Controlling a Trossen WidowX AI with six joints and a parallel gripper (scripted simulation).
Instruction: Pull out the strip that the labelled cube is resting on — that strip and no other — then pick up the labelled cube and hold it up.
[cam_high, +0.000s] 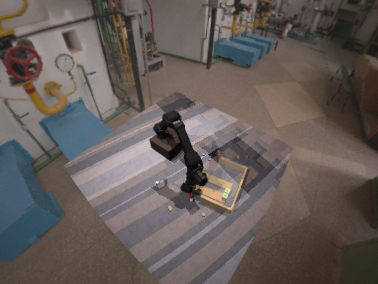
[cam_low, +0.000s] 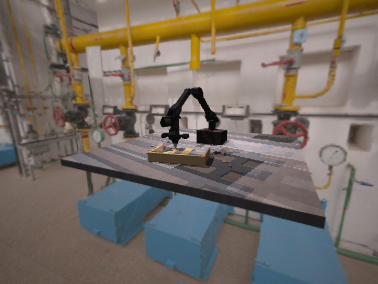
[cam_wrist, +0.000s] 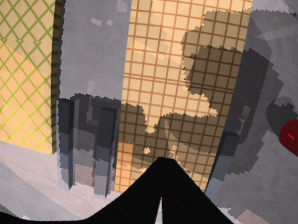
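Now: the small red object 5 cm ahead of my gripper tip and 6 cm to the right of it.
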